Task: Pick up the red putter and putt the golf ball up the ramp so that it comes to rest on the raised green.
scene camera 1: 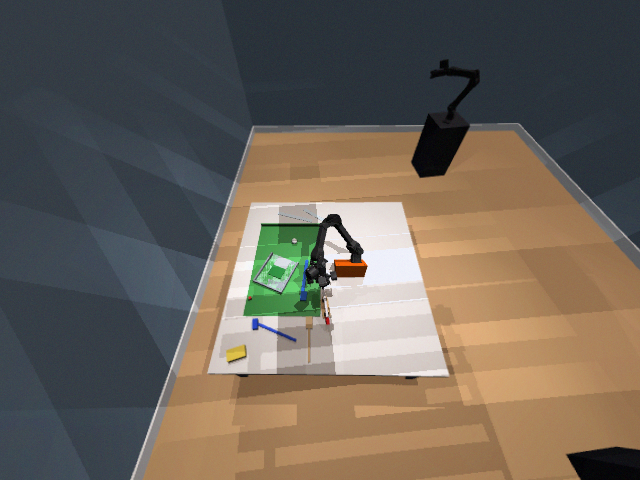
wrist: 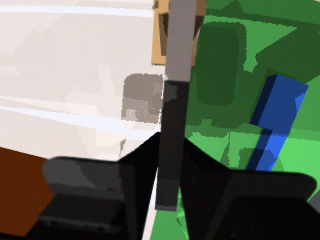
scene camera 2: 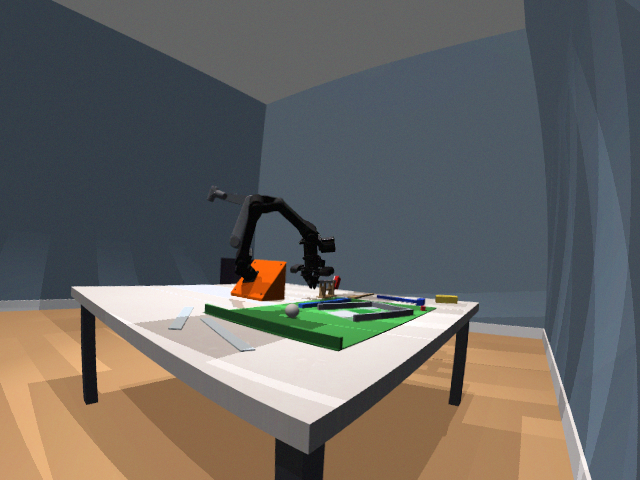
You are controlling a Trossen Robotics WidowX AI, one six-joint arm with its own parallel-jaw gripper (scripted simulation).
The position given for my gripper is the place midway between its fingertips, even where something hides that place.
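My gripper [scene camera 2: 312,289] carries a red putter, and a ramp [scene camera 2: 364,313] is visible too. A blue bar [wrist: 280,99] is seen, as is my gripper [wrist: 167,137]. The ramp [scene camera 1: 277,270] is visible again.
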